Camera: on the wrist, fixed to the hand. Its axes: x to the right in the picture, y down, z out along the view.
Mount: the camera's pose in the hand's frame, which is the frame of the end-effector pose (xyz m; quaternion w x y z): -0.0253 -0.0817 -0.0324 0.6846 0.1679 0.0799 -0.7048
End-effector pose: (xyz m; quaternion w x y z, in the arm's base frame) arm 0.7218 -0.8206 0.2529 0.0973 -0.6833 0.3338 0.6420
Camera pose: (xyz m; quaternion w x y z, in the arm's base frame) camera 0.7968 -0.7685 0.2577 0.6072 -0.7380 -0.1375 0.2603
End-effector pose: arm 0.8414 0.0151 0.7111 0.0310 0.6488 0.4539 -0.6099
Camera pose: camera 0.8189 0.0683 0.7820 0.5539 -0.1782 -0.6681 0.4638
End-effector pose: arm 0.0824 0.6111 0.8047 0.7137 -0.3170 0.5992 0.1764
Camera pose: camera 0.1044 0.5326 0.8462 0.6183 -0.5336 0.2734 -0.5082
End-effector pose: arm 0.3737 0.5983 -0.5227 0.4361 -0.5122 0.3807 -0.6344
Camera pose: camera 0.3309 0.6503 -0.4608 0.0930 0.4951 0.1720 0.8466
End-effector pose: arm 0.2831 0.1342 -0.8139 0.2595 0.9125 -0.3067 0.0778
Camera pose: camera 0.3124 0.2196 -0.8287 0.1038 0.8782 0.4669 -0.0052
